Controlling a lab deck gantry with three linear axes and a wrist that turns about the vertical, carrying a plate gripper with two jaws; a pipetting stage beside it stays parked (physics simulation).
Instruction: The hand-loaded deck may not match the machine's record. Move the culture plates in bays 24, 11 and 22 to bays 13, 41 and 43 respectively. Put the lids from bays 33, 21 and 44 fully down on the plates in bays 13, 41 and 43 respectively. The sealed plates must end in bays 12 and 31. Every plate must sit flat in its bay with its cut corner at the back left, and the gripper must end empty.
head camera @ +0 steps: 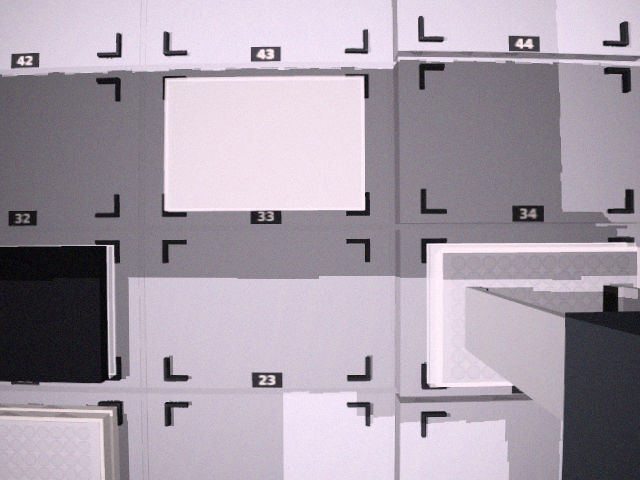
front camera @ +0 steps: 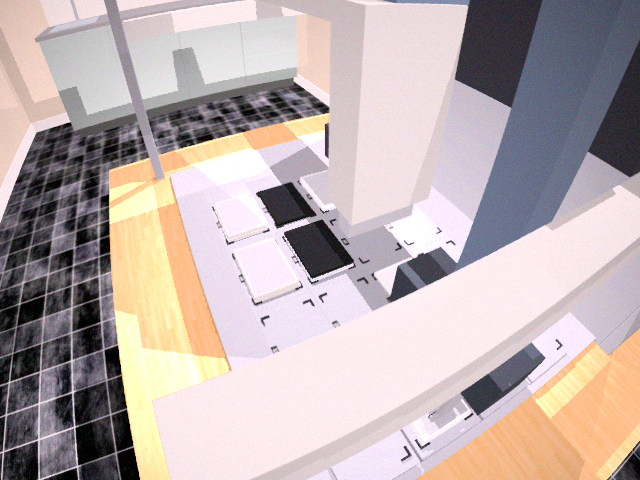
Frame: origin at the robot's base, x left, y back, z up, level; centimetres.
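Seen in the pictures: gripper, fingertip midpoint: (head camera: 542, 316); robot's base at its link origin: (front camera: 213, 207).
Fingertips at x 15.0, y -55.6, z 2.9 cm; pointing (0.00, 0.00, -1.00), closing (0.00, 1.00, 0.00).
Note:
Pixels of each thing's top centre, then the offset from my fingertips to it.
- culture plate at its top centre: (head camera: 542, 316) (front camera: 422, 389) dx +0.0, dy +0.0, dz +0.0 cm
- white lid at its top centre: (head camera: 264, 142) (front camera: 413, 288) dx +10.7, dy +16.4, dz -2.1 cm
- welled plate at its top centre: (front camera: 264, 265) dx -10.7, dy +32.8, dz -1.4 cm
- white plate at its top centre: (front camera: 238, 213) dx -10.7, dy +49.2, dz -1.4 cm
- pale plate at its top centre: (front camera: 327, 186) dx +10.7, dy +49.2, dz -1.4 cm
A culture plate (head camera: 516, 263) (front camera: 439, 426) with wells, no lid seen, sits in bay 24, its right end cut off in the head view. My gripper (head camera: 537, 310) hangs above it, jaws apart with nothing seen between them; the beam hides most of it in the front view. A white lid (head camera: 264, 144) (front camera: 385, 281) lies in bay 33. A black-topped piece (head camera: 51, 330) (front camera: 317, 250) sits in bay 22. Another welled plate (head camera: 46, 449) (front camera: 266, 271) stands in bay 12. Nothing stands in the visible parts of bays 43 and 13. No cut corner is clear.
In the front view a white plate (front camera: 240, 214), another black-topped piece (front camera: 284, 204) and a pale plate (front camera: 316, 188) stand at the back. A thick beam (front camera: 361, 361) crosses the foreground. The parked pipetting stage (front camera: 398, 113) hangs over the deck.

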